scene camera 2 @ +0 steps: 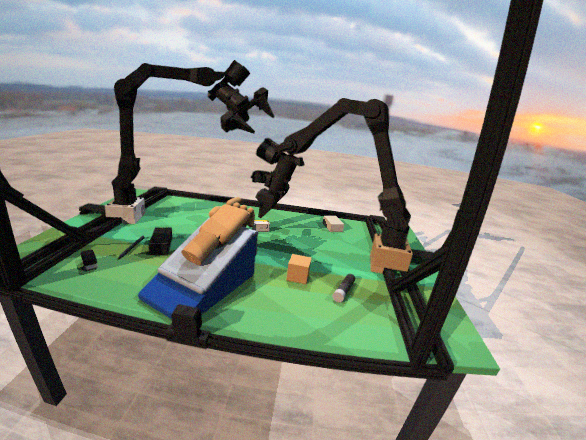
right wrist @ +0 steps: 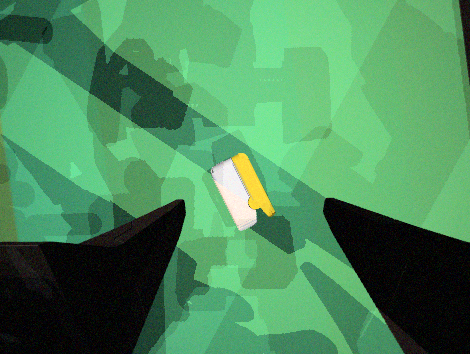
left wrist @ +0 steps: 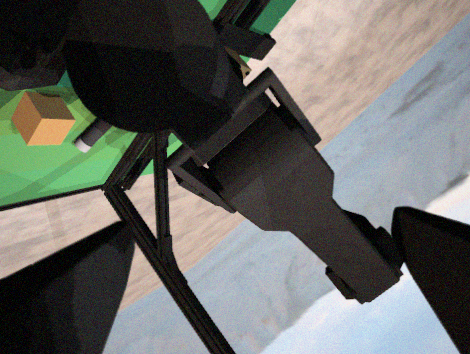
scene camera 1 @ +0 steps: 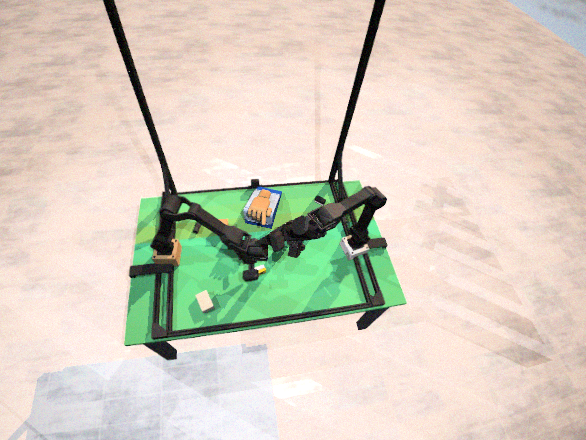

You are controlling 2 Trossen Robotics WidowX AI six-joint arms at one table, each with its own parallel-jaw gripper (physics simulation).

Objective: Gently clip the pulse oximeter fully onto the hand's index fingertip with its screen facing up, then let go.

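Places are measured from the left arm's base along level axes (x down, y ahead, z right), in centimetres.
Pixels of known places: left gripper, between the fingertips: point(scene camera 2: 264, 124) point(left wrist: 263, 227) point(scene camera 1: 264, 237); right gripper, between the fingertips: point(scene camera 2: 264, 213) point(right wrist: 254, 205) point(scene camera 1: 257, 267); left arm's base, origin of its link: point(scene camera 2: 125, 201) point(scene camera 1: 355, 243); right arm's base, origin of its link: point(scene camera 2: 393, 243) point(scene camera 1: 165, 248).
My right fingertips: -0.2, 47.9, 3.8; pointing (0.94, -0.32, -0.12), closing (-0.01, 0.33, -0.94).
Ahead of a thing's pixels: the offset from my right fingertips to its top centre, as dx, dy, dz. "pt": to the spot under its first point.
The pulse oximeter {+2.9, -0.7, +0.3} point(scene camera 1: 260, 269) point(scene camera 2: 262, 226) point(right wrist: 235, 192), white with a yellow part along one side, lies on the green table; its screen cannot be made out. The orange-tan hand point(scene camera 1: 260, 201) point(scene camera 2: 222, 225) rests palm down on a blue and white wedge {pt +3.4, -7.8, +35.9} point(scene camera 2: 231, 282), its index finger point(scene camera 1: 264, 218) pointing toward the table's middle. My right gripper point(scene camera 2: 265, 207) point(right wrist: 254, 205) is open and empty, pointing down above the oximeter, which shows between its fingertips in the right wrist view. My left gripper point(scene camera 2: 262, 124) is open and empty, high above the table.
The right arm crosses the left wrist view close by. An orange cube {+1.1, +8.5, +28.6} point(scene camera 2: 298, 269) point(left wrist: 42, 120) and a dark cylinder {+3.4, +19.2, +34.6} point(scene camera 2: 344, 288) lie right of the wedge in scene camera 2; a black box {+2.6, -29.6, +15.4} point(scene camera 2: 160, 240) and pen {+5.2, -37.6, +18.1} point(scene camera 2: 131, 247) lie left. A beige block {+3.1, +25.7, -5.5} point(scene camera 1: 204, 301) point(scene camera 2: 333, 223) lies apart.
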